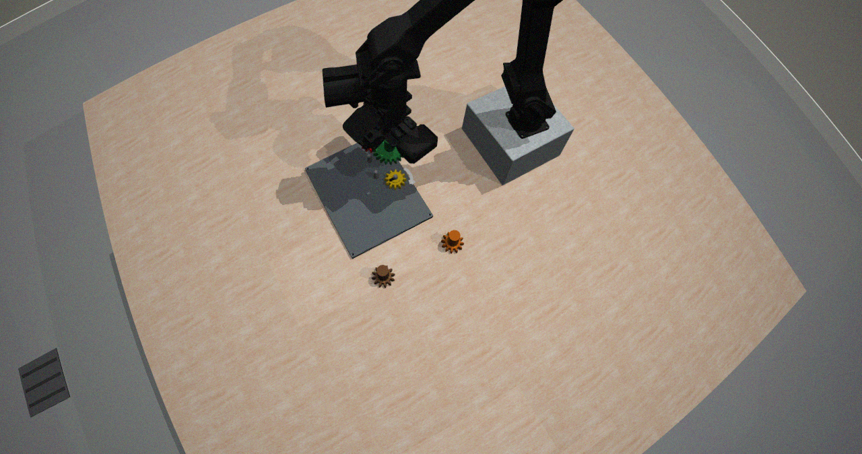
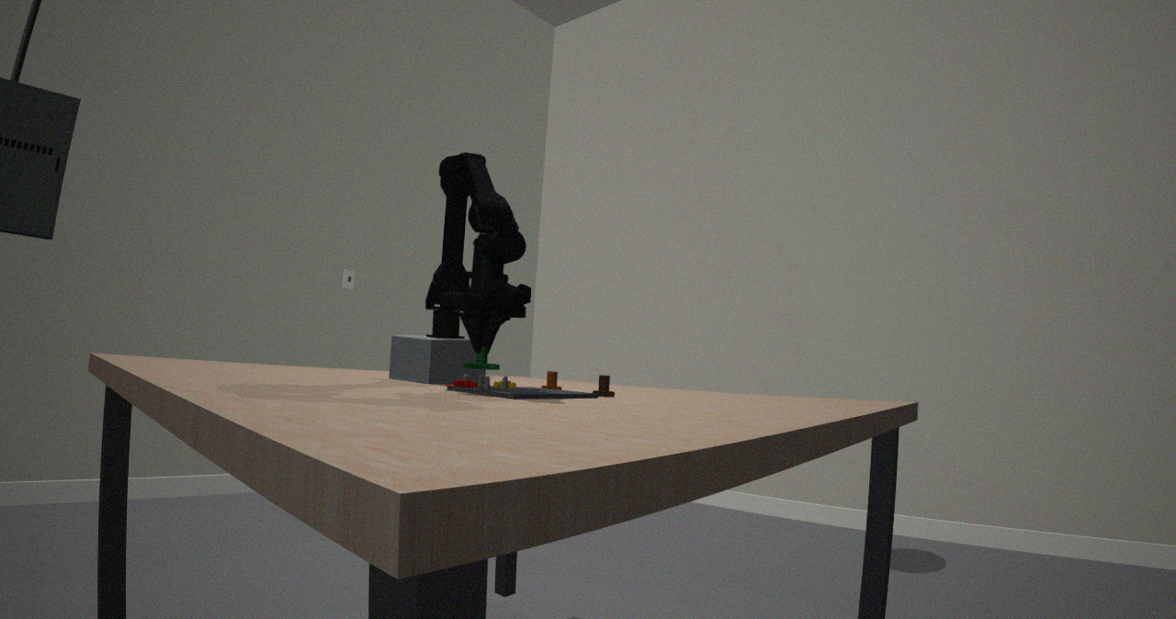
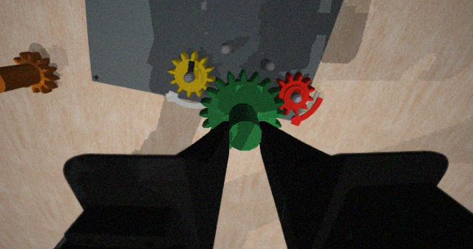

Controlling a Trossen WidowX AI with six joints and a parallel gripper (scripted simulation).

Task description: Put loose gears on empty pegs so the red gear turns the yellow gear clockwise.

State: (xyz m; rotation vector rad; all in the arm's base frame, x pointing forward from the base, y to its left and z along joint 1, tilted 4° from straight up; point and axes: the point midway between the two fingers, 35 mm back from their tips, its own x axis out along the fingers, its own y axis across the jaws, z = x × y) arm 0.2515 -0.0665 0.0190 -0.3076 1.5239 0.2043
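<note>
The red gear is 50 mm below my gripper tip, 40 mm to the right of it and 20 mm ahead of it. The rest, counted from my gripper tip: yellow gear (50 mm to the left, 50 mm below, 10 mm ahead); then large green gear (10 mm below); then white arrow (60 mm below, 50 mm to the left, 20 mm behind).
</note>
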